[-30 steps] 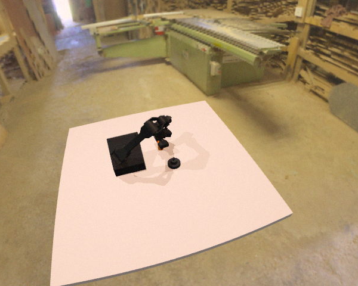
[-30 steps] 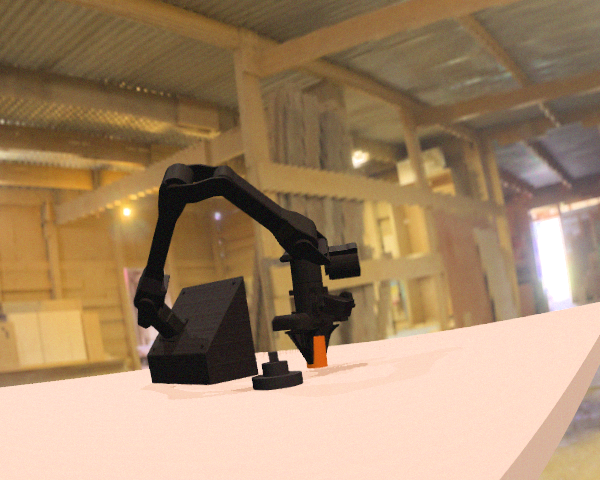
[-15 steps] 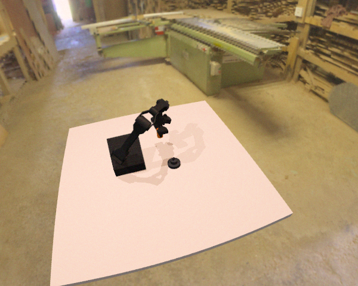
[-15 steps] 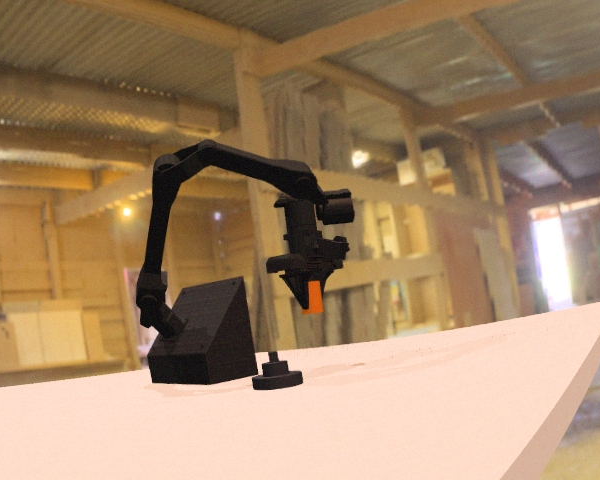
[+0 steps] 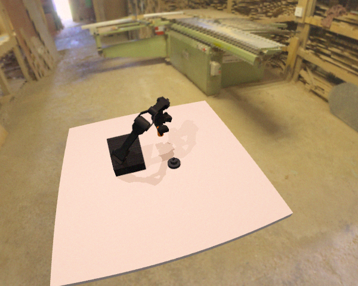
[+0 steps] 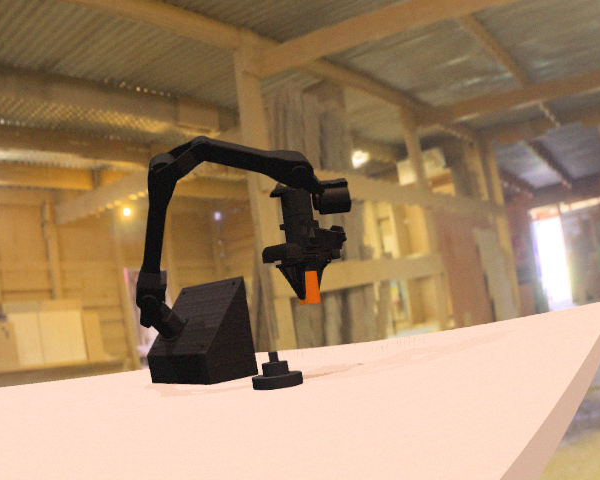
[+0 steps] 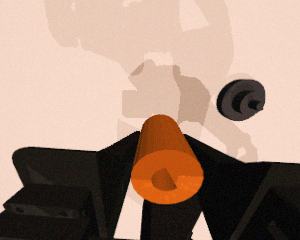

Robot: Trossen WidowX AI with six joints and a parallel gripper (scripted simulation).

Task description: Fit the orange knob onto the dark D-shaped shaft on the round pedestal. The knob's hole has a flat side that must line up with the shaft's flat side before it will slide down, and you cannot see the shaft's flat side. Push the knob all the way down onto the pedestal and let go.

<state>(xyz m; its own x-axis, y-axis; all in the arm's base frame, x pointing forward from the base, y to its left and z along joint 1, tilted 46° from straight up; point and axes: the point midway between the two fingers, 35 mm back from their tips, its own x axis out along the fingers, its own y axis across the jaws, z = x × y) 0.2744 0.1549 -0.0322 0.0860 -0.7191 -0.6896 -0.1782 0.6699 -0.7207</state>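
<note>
Right now my gripper tip is 160 mm to the left of the pedestal, 110 mm above it and 50 mm short of it. Round my gripper tip: orange knob: 20 mm above.
</note>
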